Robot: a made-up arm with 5 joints.
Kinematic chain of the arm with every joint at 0, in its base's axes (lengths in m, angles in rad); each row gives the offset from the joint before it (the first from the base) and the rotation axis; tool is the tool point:
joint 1: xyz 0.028 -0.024 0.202 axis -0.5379 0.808 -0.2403
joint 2: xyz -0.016 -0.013 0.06 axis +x
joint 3: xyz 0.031 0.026 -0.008 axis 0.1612 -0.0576 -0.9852
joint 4: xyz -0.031 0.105 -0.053 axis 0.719 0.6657 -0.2
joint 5: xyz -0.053 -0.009 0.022 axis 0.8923 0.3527 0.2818
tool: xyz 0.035 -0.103 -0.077
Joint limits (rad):
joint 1: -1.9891..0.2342
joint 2: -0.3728..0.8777
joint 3: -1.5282..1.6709
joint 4: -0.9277..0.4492
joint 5: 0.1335..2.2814
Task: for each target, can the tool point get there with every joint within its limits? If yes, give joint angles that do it. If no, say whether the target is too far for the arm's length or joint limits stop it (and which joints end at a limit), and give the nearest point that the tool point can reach.
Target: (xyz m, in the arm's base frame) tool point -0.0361 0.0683 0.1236
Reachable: yes | joints -0.4115 0.5852 -0.7764 0.1385 0.6193
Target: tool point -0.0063 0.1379 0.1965
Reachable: yes | joints -1.5377 0.0627 0.1981 0.2481 0.7011
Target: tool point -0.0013 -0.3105 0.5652
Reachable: no: too far | nearest point -0.0433 -0.1714 0.4599 | short by 0.179 m
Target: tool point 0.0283 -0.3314 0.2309
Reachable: no: joint limits stop it (at a limit: joint 1, joint 2, joint 3, joint 4) | nearest point -0.0142 -0.1684 0.1887 | short by 0.174 m
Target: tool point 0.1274 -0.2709 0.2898
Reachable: no: joint limits stop it (at a limit: joint 1, joint 2, joint 3, joint 4, joint 5) | nearest point 0.0064 -0.1618 0.1908 | short by 0.191 m
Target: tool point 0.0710 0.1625 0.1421
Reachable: yes | joints -0.8751 -0.2040 0.4112 -0.6806 1.7997
